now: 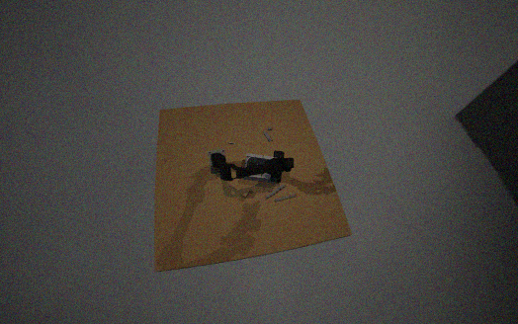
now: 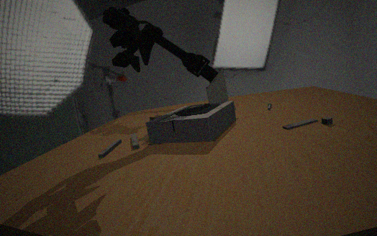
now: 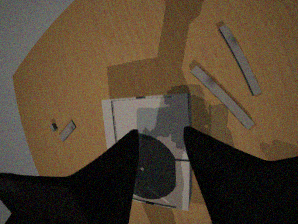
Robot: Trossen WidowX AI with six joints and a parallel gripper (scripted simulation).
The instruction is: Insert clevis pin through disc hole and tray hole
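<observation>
Right now my gripper tip is 240 mm past the steel clevis pin, 380 mm to the right of it and 210 mm above it. The rest, counted from my gripper tip: dark aluminium disc (90 mm behind, 130 mm to the left, 160 mm below); rimmed steel tray (60 mm behind, 120 mm to the left, 170 mm below); small block (90 mm ahead, 480 mm to the left, 210 mm below).
</observation>
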